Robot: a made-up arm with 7 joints.
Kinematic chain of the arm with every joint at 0, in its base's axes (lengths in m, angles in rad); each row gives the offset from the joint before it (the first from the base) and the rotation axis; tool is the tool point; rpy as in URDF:
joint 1: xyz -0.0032 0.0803 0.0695 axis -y
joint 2: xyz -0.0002 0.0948 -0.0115 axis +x
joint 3: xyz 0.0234 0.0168 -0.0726 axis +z
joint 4: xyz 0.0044 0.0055 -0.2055 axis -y
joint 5: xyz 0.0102 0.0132 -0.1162 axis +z
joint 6: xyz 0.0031 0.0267 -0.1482 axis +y
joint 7: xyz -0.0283 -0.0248 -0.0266 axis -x
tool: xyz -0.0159 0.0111 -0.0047 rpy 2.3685 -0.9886 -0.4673
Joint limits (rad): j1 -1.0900..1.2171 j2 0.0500..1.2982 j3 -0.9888..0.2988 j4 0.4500..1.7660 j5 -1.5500..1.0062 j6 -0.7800..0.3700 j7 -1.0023..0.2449
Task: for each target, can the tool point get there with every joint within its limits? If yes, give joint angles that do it. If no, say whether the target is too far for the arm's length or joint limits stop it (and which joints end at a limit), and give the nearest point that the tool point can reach.
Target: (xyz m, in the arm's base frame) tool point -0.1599 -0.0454 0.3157
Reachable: no: joint limits stop it (at a limit: joint 1, joint 2, joint 3, joint 4, joint 5, joint 6) | nearest point 0.2744 -0.0414 0.1975 | short by 0.450 m
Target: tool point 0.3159 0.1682 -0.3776
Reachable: yes | joints 0.2445 0.2761 -0.8011 0.9179 0.5989 -0.4980 -0.4898
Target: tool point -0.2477 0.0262 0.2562
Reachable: no: joint limits stop it (at a limit: joint 1, joint 2, joint 3, joint 4, joint 5, joint 6, joint 7) | nearest point -0.1698 -0.0289 -0.1991 | short by 0.465 m
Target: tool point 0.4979 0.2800 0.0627
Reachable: yes | joints 0.8971 0.4203 -0.4182 1.1683 -0.8364 -0.5342 -0.4564
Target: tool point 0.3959 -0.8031 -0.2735
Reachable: no: too far | nearest point 0.2955 -0.0531 -0.1872 | short by 0.762 m
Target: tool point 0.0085 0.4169 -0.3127
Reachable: yes | joints -0.9155 0.6031 0.0355 1.5402 -0.4790 0.2086 -0.0358
